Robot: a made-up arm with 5 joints. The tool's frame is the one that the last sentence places. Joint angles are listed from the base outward.
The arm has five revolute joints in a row. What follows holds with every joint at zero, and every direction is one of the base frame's. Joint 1 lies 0.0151 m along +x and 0.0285 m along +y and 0.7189 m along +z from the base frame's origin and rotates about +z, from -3.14 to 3.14 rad. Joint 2 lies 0.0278 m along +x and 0.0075 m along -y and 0.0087 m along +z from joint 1 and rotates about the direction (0, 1, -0.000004), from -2.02 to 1.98 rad. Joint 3 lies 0.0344 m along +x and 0.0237 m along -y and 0.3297 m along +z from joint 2 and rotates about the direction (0, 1, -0.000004), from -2.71 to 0.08 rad. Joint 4 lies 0.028 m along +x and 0.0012 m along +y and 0.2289 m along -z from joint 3 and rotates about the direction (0, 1, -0.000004), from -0.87 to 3.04 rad. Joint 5 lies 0.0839 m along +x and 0.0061 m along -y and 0.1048 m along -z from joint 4 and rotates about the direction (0, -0.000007, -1), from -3.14 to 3.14 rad. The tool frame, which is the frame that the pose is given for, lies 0.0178 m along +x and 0.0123 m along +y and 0.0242 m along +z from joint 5; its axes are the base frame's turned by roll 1.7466, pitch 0.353 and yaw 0.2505 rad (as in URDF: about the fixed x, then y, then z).
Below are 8 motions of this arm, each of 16 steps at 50 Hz.
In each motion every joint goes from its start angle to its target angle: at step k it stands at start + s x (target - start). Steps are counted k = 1, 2, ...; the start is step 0. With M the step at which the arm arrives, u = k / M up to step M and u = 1 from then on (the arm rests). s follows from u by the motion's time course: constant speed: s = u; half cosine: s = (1 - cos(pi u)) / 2; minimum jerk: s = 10 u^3 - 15 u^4 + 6 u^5.
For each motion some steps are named. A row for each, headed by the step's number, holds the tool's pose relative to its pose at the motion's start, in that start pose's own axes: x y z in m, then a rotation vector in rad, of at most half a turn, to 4 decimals.
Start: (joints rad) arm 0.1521 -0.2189 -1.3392 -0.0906 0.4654
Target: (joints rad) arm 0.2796 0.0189 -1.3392 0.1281 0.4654
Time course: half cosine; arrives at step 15
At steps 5, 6, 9, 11, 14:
5: -0.0125 -0.0391 0.0018 0.0066 -0.0190 -0.1168
6: -0.0182 -0.0538 0.0020 0.0089 -0.0253 -0.1615
9: -0.0399 -0.0999 0.0011 0.0148 -0.0425 -0.3069
11: -0.0548 -0.1257 -0.0004 0.0172 -0.0501 -0.3918
14: -0.0689 -0.1470 -0.0023 0.0186 -0.0553 -0.4649

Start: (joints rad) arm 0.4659 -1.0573 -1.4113 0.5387 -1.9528
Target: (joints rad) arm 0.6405 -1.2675 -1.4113 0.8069 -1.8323
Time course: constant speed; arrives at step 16
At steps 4, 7, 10, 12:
4: -0.0083 0.0172 -0.0066 0.0044 -0.0385 0.0493
7: -0.0148 0.0296 -0.0128 0.0083 -0.0666 0.0865
10: -0.0215 0.0416 -0.0200 0.0127 -0.0942 0.1239
12: -0.0260 0.0493 -0.0253 0.0158 -0.1122 0.1489

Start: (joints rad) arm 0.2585 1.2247 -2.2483 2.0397 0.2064
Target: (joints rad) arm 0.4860 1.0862 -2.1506 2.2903 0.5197
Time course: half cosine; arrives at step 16
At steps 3, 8, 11, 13, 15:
3: -0.0045 -0.0030 -0.0097 -0.0092 -0.0238 -0.0142
8: -0.0281 -0.0207 -0.0556 -0.0618 -0.1467 -0.0769
11: -0.0451 -0.0349 -0.0840 -0.1035 -0.2337 -0.1110
13: -0.0538 -0.0426 -0.0975 -0.1261 -0.2782 -0.1254
15: -0.0586 -0.0469 -0.1046 -0.1388 -0.3025 -0.1325

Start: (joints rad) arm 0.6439 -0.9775 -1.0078 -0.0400 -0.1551
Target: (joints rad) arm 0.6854 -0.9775 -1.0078 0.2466 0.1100
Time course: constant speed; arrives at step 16
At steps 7, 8, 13, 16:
7: -0.0045 -0.0150 0.0004 0.0974 -0.1131 -0.0939
8: -0.0052 -0.0171 0.0004 0.1103 -0.1295 -0.1078
13: -0.0096 -0.0277 -0.0001 0.1709 -0.2121 -0.1793
16: -0.0127 -0.0338 -0.0007 0.2041 -0.2621 -0.2237

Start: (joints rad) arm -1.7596 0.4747 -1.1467 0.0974 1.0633
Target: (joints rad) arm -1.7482 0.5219 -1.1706 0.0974 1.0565
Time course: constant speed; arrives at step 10
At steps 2, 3, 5, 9, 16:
2: 0.0004 -0.0038 -0.0001 -0.0035 0.0014 -0.0044
3: 0.0006 -0.0057 -0.0001 -0.0053 0.0022 -0.0066
5: 0.0010 -0.0095 -0.0002 -0.0088 0.0036 -0.0111
9: 0.0016 -0.0172 -0.0003 -0.0158 0.0066 -0.0199
16: 0.0018 -0.0191 -0.0003 -0.0176 0.0073 -0.0221

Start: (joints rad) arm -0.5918 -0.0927 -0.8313 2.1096 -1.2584
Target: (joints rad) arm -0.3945 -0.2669 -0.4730 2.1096 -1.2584
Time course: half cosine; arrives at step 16
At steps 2, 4, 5, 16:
2: 0.0026 -0.0031 0.0001 0.0052 0.0035 -0.0081
4: 0.0096 -0.0121 0.0003 0.0201 0.0133 -0.0313
5: 0.0143 -0.0185 0.0005 0.0305 0.0199 -0.0476
16: 0.0507 -0.0909 0.0046 0.1411 0.0761 -0.2168

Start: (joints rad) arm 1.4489 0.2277 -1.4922 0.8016 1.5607
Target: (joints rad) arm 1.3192 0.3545 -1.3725 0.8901 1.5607
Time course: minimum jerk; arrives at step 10
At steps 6, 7, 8, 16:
6: 0.0542 -0.0429 0.0518 -0.1857 -0.1600 -0.0016
7: 0.0654 -0.0513 0.0651 -0.2266 -0.1974 -0.0043
8: 0.0728 -0.0567 0.0746 -0.2542 -0.2230 -0.0067
16: 0.0768 -0.0596 0.0798 -0.2694 -0.2372 -0.0082

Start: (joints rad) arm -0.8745 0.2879 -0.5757 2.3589 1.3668
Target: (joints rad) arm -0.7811 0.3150 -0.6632 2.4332 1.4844
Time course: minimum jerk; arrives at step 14
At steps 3, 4, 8, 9, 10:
3: -0.0016 0.0010 0.0006 0.0008 -0.0107 0.0067
4: -0.0033 0.0021 0.0012 0.0016 -0.0224 0.0140
8: -0.0150 0.0089 0.0051 0.0084 -0.0973 0.0617
9: -0.0180 0.0104 0.0060 0.0103 -0.1158 0.0737
10: -0.0205 0.0117 0.0067 0.0121 -0.1313 0.0839

